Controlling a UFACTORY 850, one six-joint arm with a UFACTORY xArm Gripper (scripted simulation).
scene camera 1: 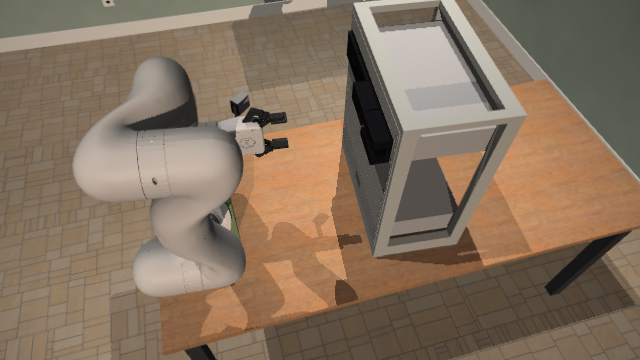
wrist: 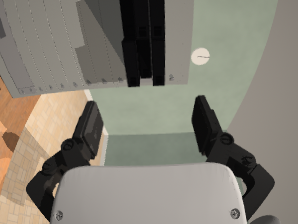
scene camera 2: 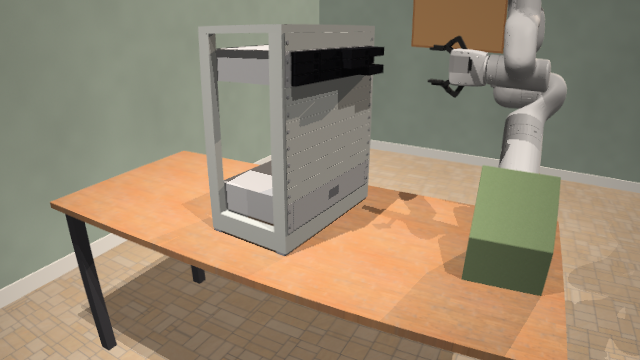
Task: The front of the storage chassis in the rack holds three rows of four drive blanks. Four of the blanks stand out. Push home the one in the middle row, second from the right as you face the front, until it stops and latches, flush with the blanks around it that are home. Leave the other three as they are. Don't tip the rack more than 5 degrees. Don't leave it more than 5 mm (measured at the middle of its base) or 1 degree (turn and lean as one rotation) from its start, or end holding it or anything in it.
Path:
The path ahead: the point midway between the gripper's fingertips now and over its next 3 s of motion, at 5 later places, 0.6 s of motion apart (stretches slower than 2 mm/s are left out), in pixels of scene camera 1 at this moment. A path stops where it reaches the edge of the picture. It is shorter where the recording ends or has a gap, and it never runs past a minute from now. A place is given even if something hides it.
The gripper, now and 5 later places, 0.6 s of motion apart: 287, 130; 301, 131; 335, 133; 348, 134; 352, 133; 349, 130

